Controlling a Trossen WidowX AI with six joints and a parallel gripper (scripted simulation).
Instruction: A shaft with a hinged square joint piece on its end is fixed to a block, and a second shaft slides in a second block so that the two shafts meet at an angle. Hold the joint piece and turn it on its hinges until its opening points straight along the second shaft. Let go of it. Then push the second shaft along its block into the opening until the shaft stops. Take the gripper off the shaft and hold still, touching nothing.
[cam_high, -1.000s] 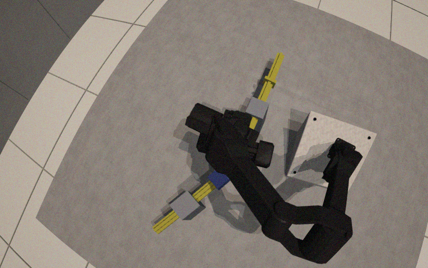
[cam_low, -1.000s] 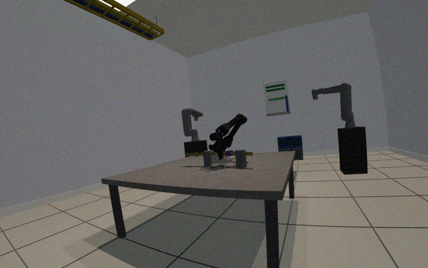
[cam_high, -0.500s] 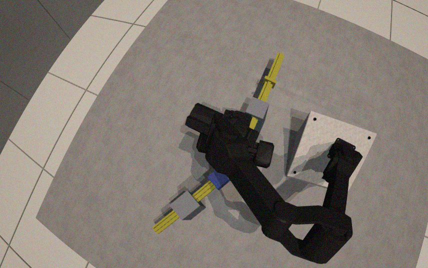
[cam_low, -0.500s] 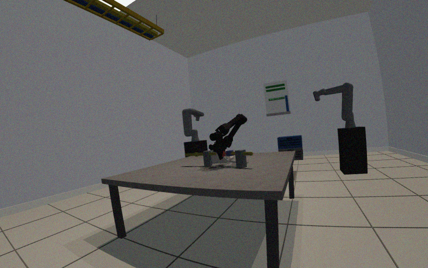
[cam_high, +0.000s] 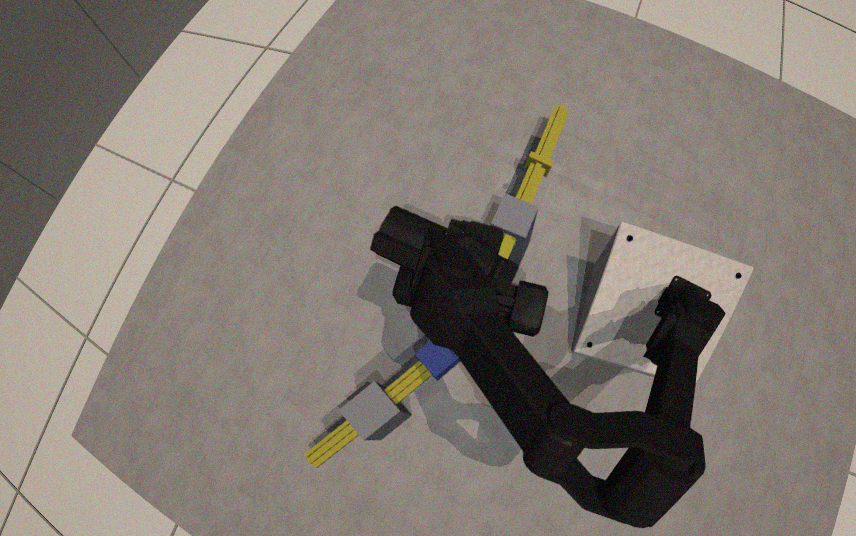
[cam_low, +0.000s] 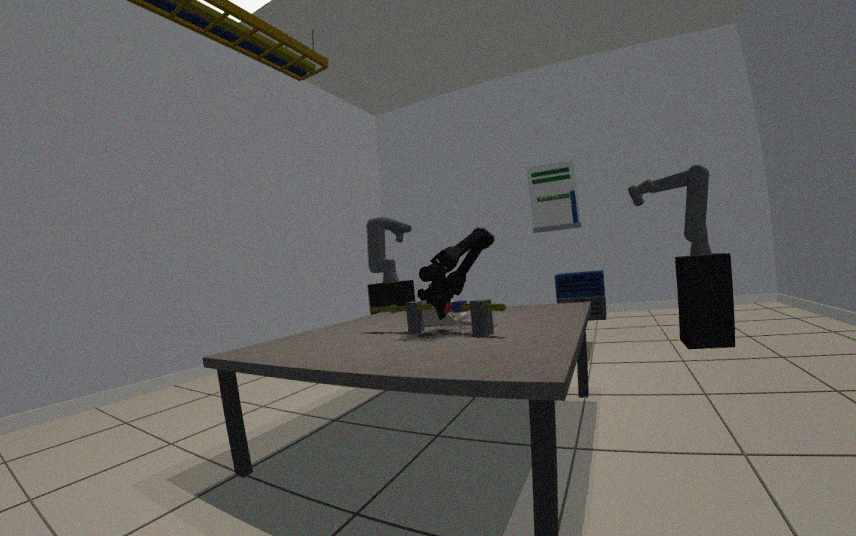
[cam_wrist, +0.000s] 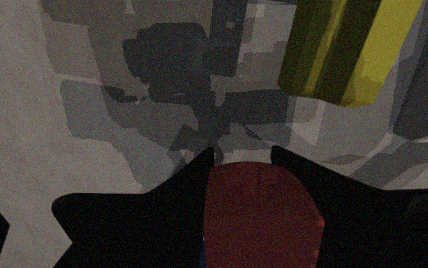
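Right now my gripper tip is 20 mm to the right of the dark red joint piece and 40 mm below it.
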